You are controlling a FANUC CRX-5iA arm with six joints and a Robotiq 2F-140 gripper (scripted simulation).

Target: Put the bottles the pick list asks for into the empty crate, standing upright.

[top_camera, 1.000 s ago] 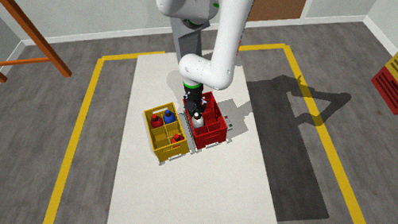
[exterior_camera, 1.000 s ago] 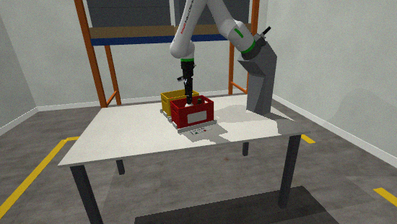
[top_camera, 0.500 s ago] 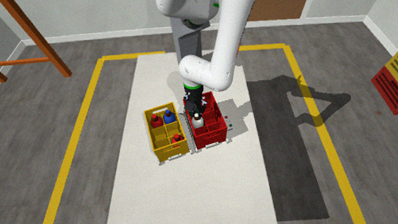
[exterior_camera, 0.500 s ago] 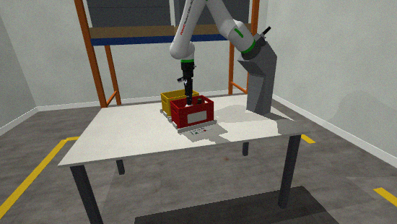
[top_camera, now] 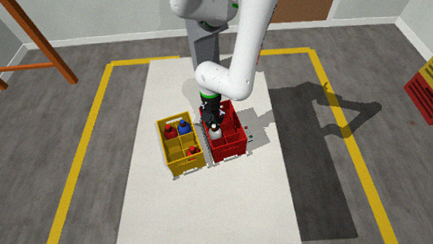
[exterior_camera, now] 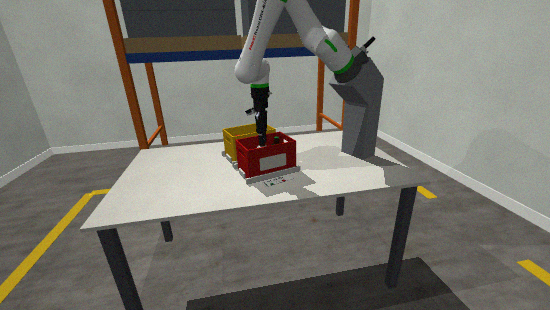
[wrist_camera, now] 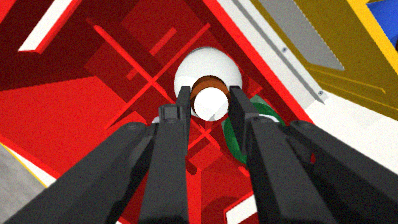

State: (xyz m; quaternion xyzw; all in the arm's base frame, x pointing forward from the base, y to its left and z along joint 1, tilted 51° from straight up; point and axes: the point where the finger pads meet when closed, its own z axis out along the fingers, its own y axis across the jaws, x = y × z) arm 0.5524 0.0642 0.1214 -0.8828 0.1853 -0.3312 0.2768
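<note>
My hand is 60 mm short of the red-labelled bottle, 250 mm to the left of it and 90 mm above it. The rest, counted from my hand: white-capped bottle: 80 mm below; green-label bottle: 70 mm behind, 50 mm to the right, 90 mm below; red crate: 20 mm behind, 40 mm to the left, 90 mm below.
</note>
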